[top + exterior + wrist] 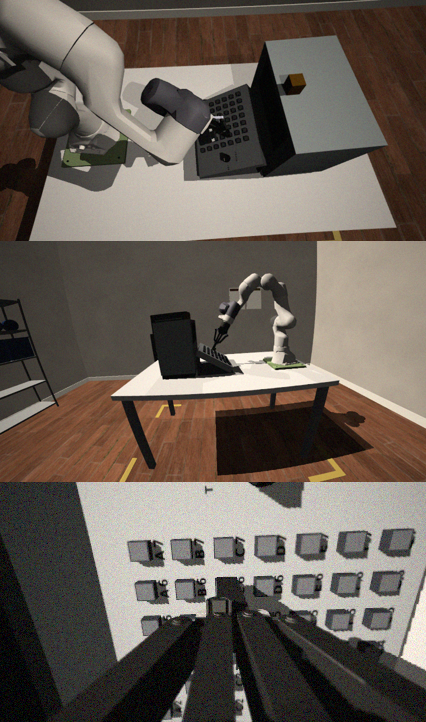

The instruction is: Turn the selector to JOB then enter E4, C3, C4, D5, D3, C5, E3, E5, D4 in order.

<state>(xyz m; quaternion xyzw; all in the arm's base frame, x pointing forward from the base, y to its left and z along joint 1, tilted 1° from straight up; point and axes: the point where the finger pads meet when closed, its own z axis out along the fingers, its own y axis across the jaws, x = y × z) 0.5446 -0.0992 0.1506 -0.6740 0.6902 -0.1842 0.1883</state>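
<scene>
Now: hand 20 mm short of the c6 key and 40 mm above it. The rest, counted from my hand: a5 key (80 mm ahead, 30 mm to the left); then key C5 (20 mm ahead, 30 mm to the left, 40 mm below); then a7 key (80 mm ahead, 30 mm to the right).
</scene>
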